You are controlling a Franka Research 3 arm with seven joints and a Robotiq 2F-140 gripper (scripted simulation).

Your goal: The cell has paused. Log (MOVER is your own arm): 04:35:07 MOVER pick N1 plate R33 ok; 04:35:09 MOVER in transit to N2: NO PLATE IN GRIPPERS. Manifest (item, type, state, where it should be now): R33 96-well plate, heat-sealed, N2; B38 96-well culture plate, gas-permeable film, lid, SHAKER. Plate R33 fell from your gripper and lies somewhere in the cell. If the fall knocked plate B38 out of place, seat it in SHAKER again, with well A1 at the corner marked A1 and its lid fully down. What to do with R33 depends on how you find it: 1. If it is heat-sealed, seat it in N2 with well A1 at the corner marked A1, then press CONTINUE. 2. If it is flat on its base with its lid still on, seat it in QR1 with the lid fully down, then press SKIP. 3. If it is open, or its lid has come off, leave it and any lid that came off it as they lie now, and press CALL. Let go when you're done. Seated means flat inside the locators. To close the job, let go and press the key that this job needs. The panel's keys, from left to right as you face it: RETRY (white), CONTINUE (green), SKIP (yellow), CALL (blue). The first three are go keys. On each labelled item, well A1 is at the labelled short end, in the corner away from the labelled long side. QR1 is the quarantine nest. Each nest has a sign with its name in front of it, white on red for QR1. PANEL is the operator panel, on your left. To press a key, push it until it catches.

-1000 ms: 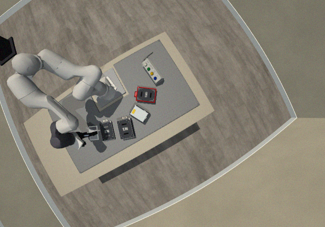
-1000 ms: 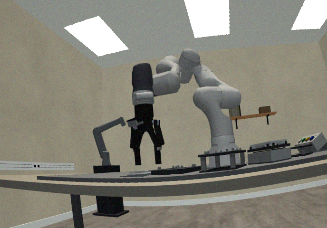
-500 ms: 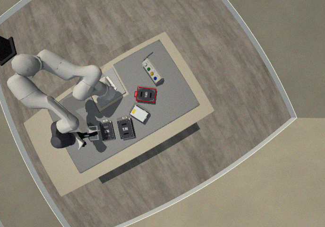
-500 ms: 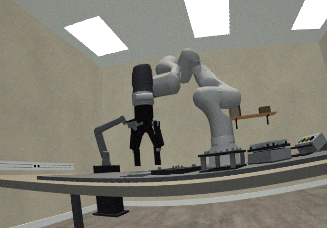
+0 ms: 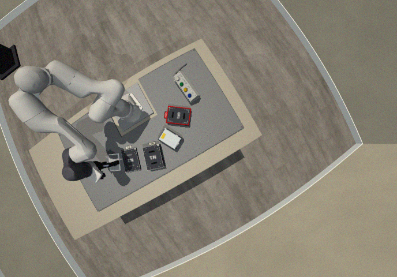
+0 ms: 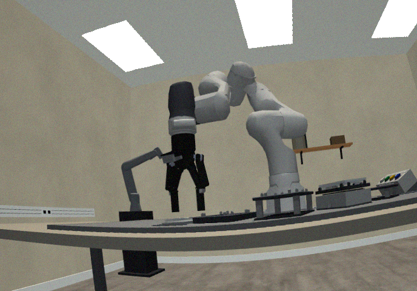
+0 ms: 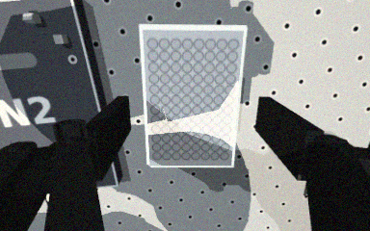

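Now: the flat white plate 5 cm below my hand. The rest, counted from my hand: QR1 nest: 59 cm to the left, 7 cm behind, 2 cm below.
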